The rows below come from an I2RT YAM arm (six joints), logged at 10 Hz.
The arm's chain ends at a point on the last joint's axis. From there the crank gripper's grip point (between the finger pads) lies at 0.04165 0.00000 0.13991 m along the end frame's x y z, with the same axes.
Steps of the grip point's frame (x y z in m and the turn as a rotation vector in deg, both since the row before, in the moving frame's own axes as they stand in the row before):
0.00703 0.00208 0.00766 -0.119 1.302 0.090
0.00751 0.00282 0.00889 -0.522 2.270 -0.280
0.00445 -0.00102 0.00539 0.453 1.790 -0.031
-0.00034 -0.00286 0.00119 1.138 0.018 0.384
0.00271 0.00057 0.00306 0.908 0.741 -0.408
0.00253 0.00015 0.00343 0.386 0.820 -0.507
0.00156 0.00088 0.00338 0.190 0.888 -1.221
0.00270 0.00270 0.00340 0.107 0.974 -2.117
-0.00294 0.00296 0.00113 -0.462 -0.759 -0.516
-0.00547 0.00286 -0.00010 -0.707 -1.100 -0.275
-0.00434 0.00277 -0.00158 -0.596 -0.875 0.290
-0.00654 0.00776 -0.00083 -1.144 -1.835 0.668
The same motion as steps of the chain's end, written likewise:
0.00386 0.00172 0.00864 -0.119 1.302 0.090
0.00200 0.00177 0.01065 -0.522 2.270 -0.280
0.00010 0.00010 0.00676 0.453 1.790 -0.031
-0.00039 -0.00036 0.00123 1.138 0.018 0.384
0.00091 0.00309 0.00363 0.908 0.741 -0.408
0.00054 0.00147 0.00404 0.386 0.820 -0.507
-0.00059 0.00225 0.00404 0.190 0.888 -1.221
0.00036 0.00454 0.00413 0.107 0.974 -2.117
-0.00109 0.00220 0.00059 -0.462 -0.759 -0.516
-0.00278 0.00132 -0.00086 -0.707 -1.100 -0.275
-0.00219 0.00111 -0.00219 -0.596 -0.875 0.290
-0.00202 0.00449 -0.00206 -1.144 -1.835 0.668

